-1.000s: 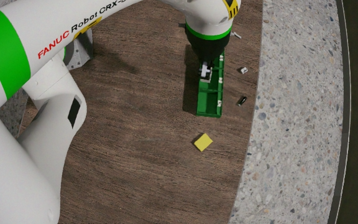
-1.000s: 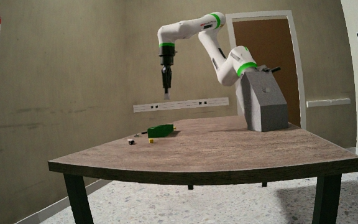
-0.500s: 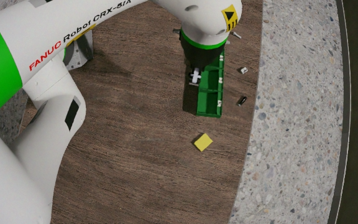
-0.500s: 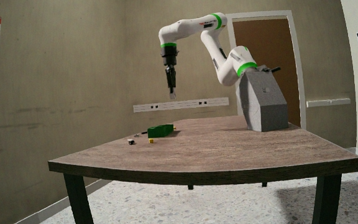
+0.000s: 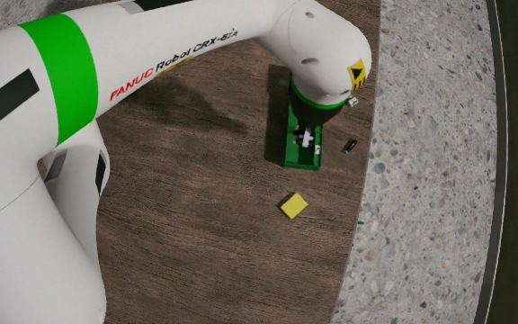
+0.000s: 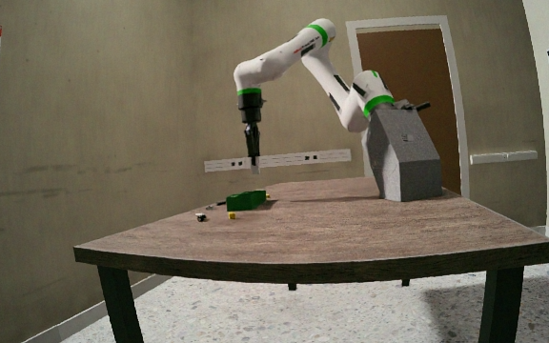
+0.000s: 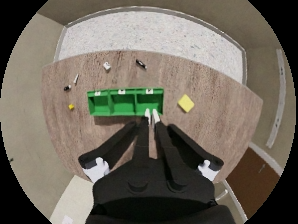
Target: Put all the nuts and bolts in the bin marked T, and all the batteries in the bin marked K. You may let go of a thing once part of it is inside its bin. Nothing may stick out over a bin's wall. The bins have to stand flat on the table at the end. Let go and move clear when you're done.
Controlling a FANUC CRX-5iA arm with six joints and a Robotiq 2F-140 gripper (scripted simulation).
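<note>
My hand is 11 cm above the green bins, 9 cm to the right of it and 1 cm short of it. Round my hand: pale bolt (32 cm to the left, 13 cm below, 7 cm ahead); yellow cube (35 cm to the left, 13 cm below, 4 cm behind); white nut (17 cm to the left, 13 cm below, 13 cm ahead).
</note>
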